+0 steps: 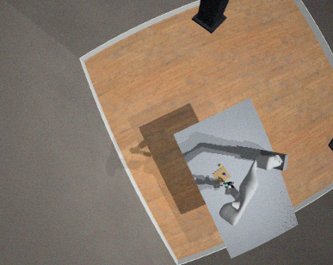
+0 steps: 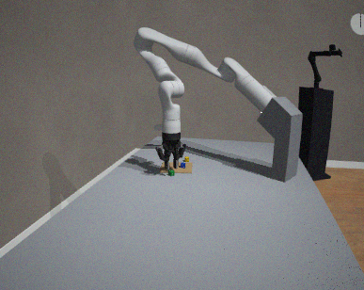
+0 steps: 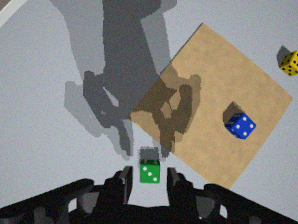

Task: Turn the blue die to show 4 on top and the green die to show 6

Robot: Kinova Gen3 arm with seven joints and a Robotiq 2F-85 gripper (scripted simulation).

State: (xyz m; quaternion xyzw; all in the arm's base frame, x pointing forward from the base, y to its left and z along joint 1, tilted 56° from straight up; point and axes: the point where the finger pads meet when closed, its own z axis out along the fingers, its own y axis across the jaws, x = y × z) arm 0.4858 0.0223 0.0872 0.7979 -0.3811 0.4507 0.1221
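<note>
My hand is 40 mm above the green die. The rest, counted from my hand: blue die: 70 mm behind, 80 mm to the right, 30 mm below; then tan mat: 40 mm behind, 90 mm to the right, 40 mm below; then yellow die: 100 mm behind, 180 mm to the right, 40 mm below.
</note>
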